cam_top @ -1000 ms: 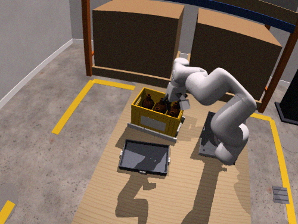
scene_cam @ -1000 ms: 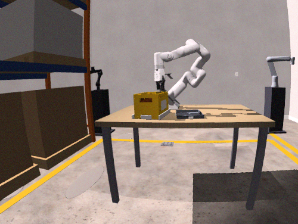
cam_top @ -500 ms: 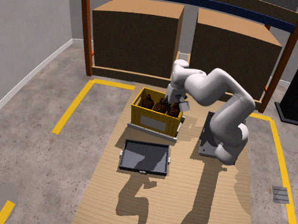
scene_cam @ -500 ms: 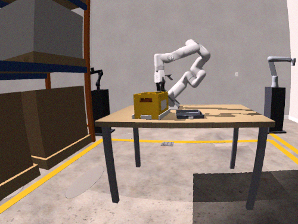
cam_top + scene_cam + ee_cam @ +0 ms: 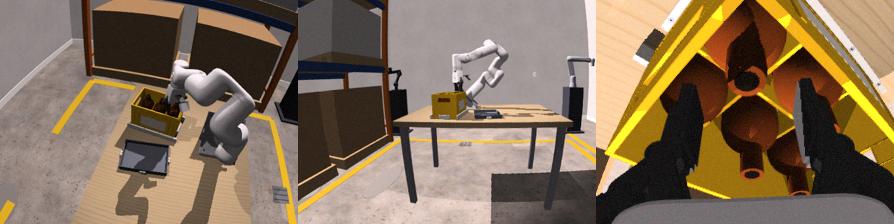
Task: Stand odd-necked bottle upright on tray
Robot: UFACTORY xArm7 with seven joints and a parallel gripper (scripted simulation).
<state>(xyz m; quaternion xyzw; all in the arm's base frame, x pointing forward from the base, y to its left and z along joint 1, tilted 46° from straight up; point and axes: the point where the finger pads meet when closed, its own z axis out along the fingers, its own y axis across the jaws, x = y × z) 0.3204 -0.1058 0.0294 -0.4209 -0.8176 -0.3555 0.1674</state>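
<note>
The yellow crate lies 8 cm ahead of my hand, 6 cm to the right of it and 11 cm below it. Also, from my hand: dark grey tray: 9 cm ahead, 22 cm to the left, 19 cm below.
</note>
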